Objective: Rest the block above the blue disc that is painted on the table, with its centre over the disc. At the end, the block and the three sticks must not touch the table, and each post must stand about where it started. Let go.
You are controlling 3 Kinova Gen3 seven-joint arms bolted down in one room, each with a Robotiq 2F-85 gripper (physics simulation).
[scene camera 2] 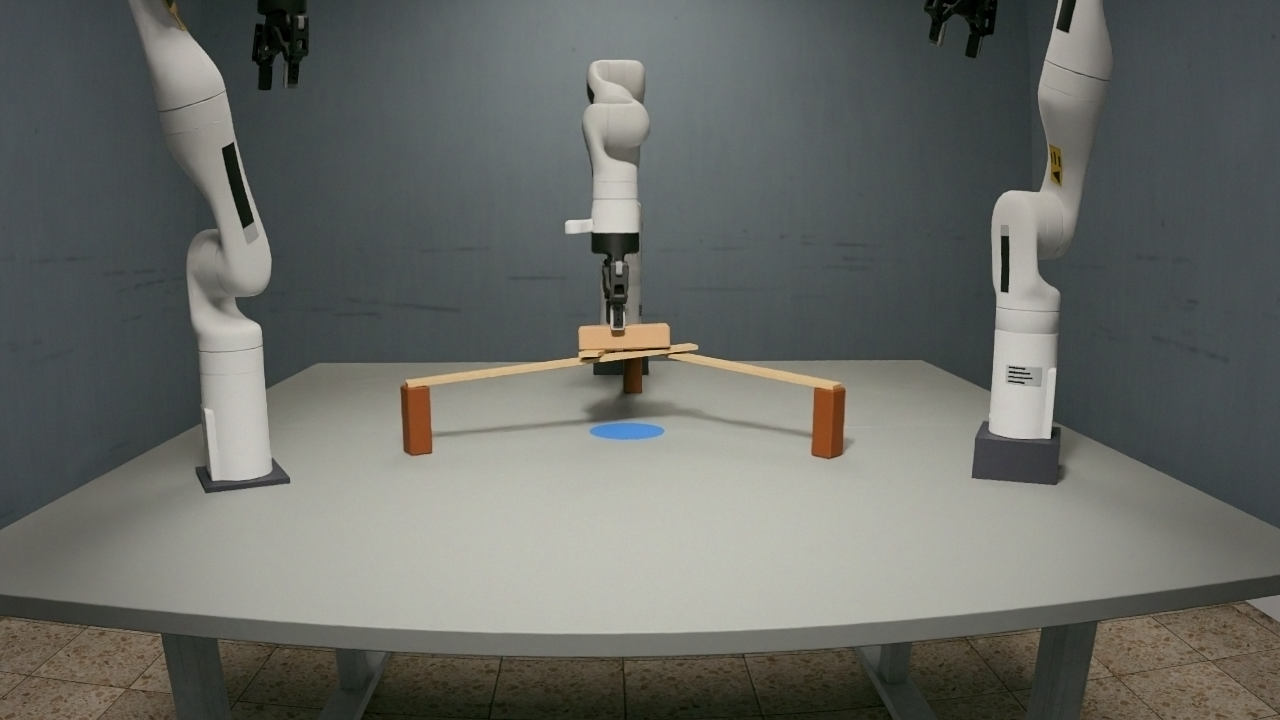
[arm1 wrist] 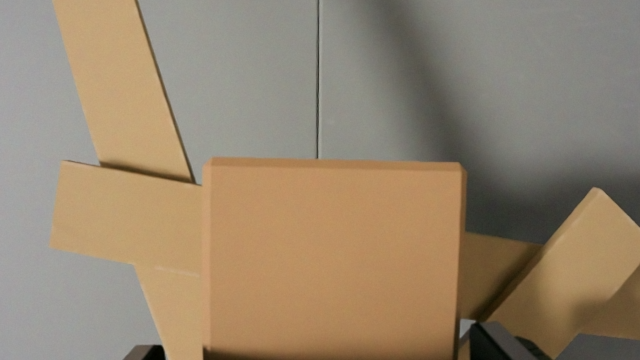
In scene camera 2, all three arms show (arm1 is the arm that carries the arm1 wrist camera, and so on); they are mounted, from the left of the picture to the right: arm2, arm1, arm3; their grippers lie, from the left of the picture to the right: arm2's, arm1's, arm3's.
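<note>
The orange-tan block (arm1 wrist: 330,260) (scene camera 2: 644,337) lies about flat on the crossing of three sticks, above the blue disc (scene camera 2: 626,431). The left stick (scene camera 2: 492,369) and right stick (scene camera 2: 760,368) slope up from their upright posts (scene camera 2: 417,420) (scene camera 2: 827,420). The rear post (scene camera 2: 632,376) stands behind. In the arm1 wrist view sticks (arm1 wrist: 120,85) (arm1 wrist: 125,215) (arm1 wrist: 565,270) overlap around the block, which hides their middle. Arm1's gripper (arm1 wrist: 317,347) (scene camera 2: 617,327) is open at the block's top, with a gap beside its left finger. Arm2's gripper (scene camera 2: 278,85) and arm3's gripper (scene camera 2: 954,48) are open, high up.
Arm2's base (scene camera 2: 241,479) stands at the left of the grey table (scene camera 2: 626,555), arm3's base (scene camera 2: 1015,454) at the right. Arm1 (scene camera 2: 615,161) stands behind the sticks and reaches over them. Walls close off the left, back and right.
</note>
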